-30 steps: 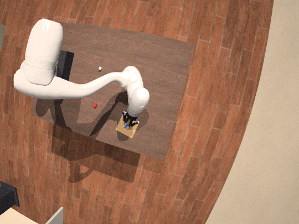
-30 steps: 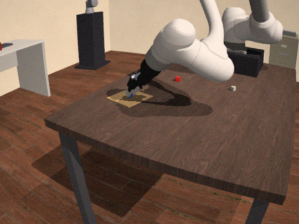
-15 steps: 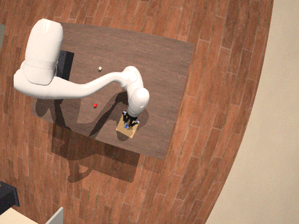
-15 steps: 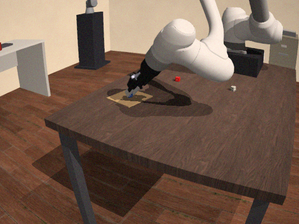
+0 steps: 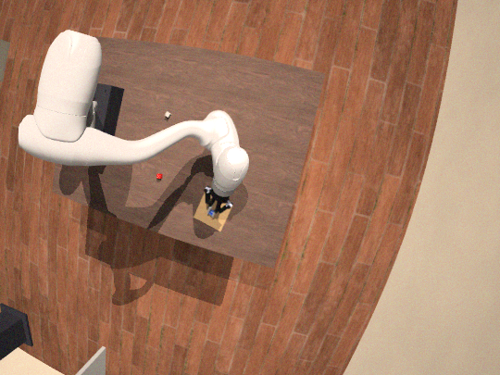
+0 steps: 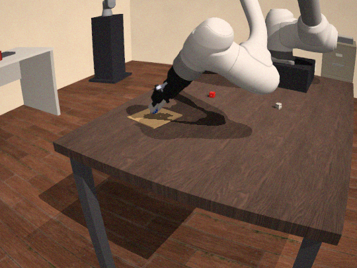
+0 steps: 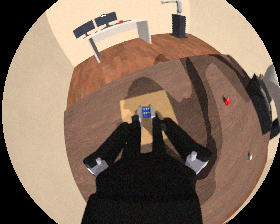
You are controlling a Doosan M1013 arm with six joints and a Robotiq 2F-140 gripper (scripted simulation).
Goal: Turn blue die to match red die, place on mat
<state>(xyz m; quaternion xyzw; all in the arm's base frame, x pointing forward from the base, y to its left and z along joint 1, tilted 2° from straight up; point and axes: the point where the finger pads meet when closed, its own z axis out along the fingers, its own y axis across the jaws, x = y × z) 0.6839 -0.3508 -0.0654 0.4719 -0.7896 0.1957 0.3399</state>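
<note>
My gripper is now 1 cm past the tan mat, 2 cm to the left of it and 5 cm above it. Round my hand: blue die: 1 cm behind, 2 cm to the right, 3 cm below; then white die: 26 cm behind, 40 cm to the left, 4 cm below; then red die: 28 cm behind, 11 cm to the left, 4 cm below.
</note>
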